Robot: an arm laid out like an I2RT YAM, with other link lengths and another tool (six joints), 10 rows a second.
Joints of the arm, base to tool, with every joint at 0 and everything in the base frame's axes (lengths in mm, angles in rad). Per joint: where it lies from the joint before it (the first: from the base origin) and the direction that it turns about. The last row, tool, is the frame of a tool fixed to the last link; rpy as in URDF.
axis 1: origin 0 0 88.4 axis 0 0 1
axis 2: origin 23.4 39.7 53.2 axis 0 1 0
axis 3: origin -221.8 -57.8 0 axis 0 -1 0
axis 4: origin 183.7 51.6 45 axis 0 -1 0
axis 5: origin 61.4 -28.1 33.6 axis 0 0 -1
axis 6: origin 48.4 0 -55.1 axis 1 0 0
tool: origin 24 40 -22 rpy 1.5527 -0.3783 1.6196
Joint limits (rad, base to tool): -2.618..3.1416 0..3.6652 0..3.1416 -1.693..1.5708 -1.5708..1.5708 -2.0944..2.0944
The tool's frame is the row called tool.
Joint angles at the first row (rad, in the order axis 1, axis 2, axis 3, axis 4, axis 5, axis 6):
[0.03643, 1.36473, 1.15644, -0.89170, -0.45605, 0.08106]
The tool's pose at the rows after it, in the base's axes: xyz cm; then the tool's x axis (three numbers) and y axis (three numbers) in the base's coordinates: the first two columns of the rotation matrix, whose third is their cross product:
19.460 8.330 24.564 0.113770 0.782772 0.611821 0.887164 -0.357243 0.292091
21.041 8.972 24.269 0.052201 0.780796 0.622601 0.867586 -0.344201 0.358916
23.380 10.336 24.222 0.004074 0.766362 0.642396 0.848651 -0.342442 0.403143
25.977 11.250 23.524 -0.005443 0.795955 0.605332 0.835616 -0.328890 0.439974
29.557 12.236 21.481 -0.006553 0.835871 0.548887 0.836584 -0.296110 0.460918
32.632 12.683 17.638 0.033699 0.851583 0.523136 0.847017 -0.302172 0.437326
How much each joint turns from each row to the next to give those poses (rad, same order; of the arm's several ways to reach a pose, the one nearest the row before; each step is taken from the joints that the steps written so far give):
[0.00382, 0.04541, 0.00002, 0.11788, -0.01679, -0.00304]
[0.02707, 0.03927, 0.00568, 0.11674, 0.00457, 0.01028]
[0.04844, 0.08162, 0.05074, 0.11328, 0.00839, 0.04387]
[0.03399, 0.11293, 0.09231, 0.03818, 0.06526, -0.00188]
[0.02708, 0.18386, 0.13848, 0.02364, 0.06790, -0.02747]
[0.00226, 0.18655, 0.07326, 0.07170, 0.03355, 0.00570]

